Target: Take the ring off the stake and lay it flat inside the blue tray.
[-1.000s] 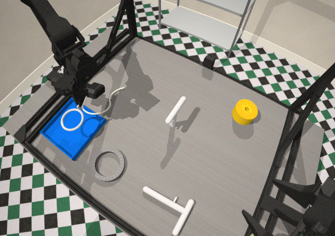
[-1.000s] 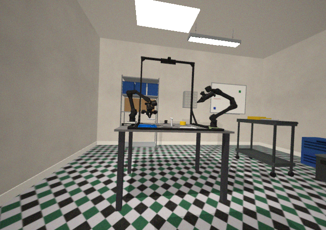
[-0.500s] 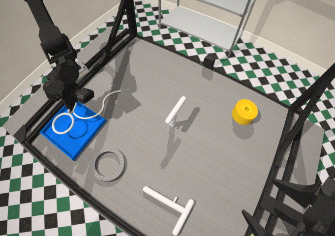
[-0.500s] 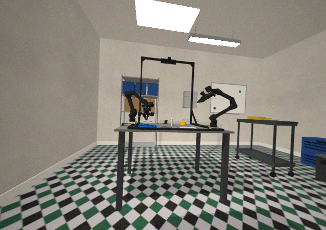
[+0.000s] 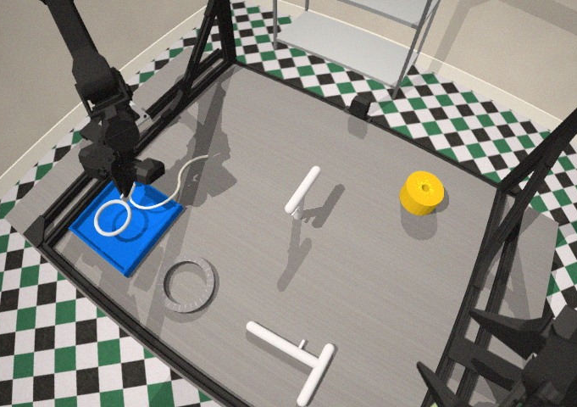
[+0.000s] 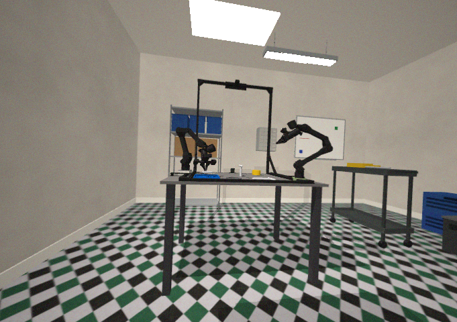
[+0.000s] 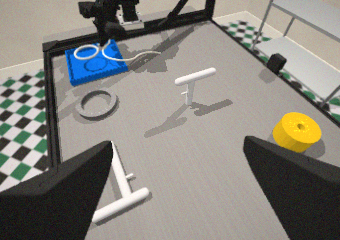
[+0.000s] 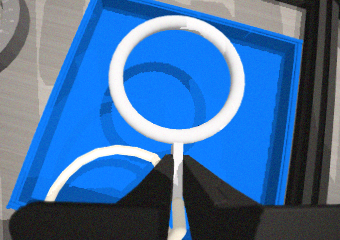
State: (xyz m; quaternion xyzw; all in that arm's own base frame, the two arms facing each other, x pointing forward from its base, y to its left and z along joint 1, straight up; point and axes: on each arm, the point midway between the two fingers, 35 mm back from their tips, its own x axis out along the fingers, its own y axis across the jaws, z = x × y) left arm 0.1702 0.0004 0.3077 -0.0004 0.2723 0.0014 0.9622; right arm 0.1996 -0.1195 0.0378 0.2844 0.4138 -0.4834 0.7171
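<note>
Right now my right hand is 50 mm short of the blue tray, 20 mm to the right of it and 70 mm above it. Round my right hand: white t-shaped piece (40 mm behind, 500 mm to the left, 70 mm below); yellow cylinder (480 mm behind, 460 mm to the left, 60 mm below).
</note>
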